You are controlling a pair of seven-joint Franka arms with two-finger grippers.
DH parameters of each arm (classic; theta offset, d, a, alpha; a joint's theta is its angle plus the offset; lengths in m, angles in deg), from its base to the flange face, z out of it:
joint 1: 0 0.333 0 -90
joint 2: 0 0 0 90
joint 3: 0 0.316 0.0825 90
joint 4: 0 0 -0.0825 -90
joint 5: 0 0.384 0 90
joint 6: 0 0 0.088 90
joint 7: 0 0.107 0 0
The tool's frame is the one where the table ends.
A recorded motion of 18 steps. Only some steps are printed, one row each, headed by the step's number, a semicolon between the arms.
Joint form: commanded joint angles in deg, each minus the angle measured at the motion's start. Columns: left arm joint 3, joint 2, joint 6, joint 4, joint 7, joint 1, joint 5; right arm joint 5, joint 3, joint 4, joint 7, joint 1, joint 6, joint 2.
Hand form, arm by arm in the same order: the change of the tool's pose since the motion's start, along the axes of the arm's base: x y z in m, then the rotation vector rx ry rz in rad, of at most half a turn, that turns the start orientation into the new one. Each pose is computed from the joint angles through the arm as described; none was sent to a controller.
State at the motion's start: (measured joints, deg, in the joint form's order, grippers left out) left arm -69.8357 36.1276 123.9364 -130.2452 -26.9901 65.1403 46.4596; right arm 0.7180 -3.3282 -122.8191 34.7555 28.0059 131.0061 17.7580
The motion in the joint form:
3: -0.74 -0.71 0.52 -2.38 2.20 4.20 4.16; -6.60 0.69 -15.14 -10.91 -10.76 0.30 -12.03
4: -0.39 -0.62 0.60 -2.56 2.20 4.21 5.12; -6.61 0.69 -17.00 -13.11 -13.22 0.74 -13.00
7: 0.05 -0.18 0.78 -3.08 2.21 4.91 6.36; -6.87 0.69 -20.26 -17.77 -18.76 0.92 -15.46
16: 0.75 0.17 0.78 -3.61 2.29 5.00 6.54; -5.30 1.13 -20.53 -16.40 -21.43 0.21 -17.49
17: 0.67 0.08 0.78 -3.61 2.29 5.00 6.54; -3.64 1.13 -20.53 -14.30 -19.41 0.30 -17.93
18: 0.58 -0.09 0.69 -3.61 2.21 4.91 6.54; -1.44 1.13 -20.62 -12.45 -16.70 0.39 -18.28
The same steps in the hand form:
3: -0.0109 0.0256 -0.0056 0.0395 -0.0128 -0.0476; -0.0450 -0.1143 0.0107 -0.0396 0.0479 0.0991
4: -0.0120 0.0279 -0.0083 0.0480 -0.0145 -0.0559; -0.0505 -0.1360 0.0075 -0.0321 0.0606 0.0944
7: -0.0154 0.0348 -0.0139 0.0523 -0.0116 -0.0579; -0.0618 -0.1820 0.0072 -0.0159 0.0803 0.0813
16: -0.0199 0.0381 -0.0207 0.0495 0.0038 -0.0556; -0.0610 -0.1986 0.0204 -0.0001 0.0614 -0.0035
17: -0.0198 0.0377 -0.0201 0.0507 0.0025 -0.0567; -0.0618 -0.1824 0.0238 0.0117 0.0514 -0.0269
18: -0.0197 0.0367 -0.0192 0.0544 0.0017 -0.0581; -0.0648 -0.1608 0.0260 0.0297 0.0470 -0.0414

